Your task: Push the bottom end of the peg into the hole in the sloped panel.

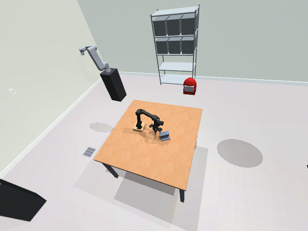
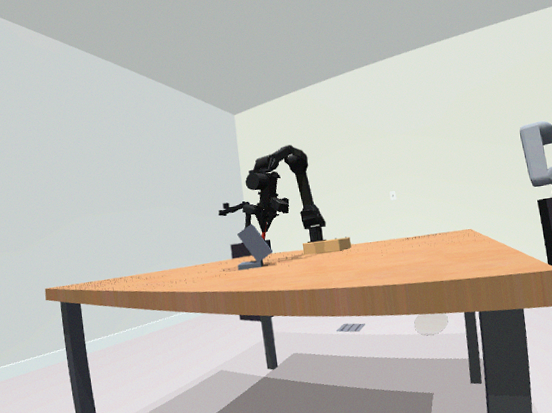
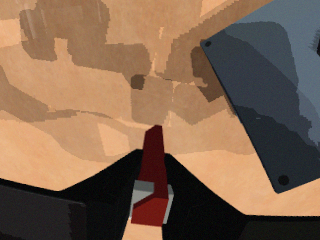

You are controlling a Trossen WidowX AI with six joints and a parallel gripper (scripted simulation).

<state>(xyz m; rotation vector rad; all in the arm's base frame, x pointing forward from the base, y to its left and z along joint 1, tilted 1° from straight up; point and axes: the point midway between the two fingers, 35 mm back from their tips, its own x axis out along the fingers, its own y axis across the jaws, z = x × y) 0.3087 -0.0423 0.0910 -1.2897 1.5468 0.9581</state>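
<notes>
The sloped panel is 110 mm ahead of my gripper tip, 40 mm to the left of it and 40 mm below it. Round my gripper tip: red peg 20 mm above.
</notes>
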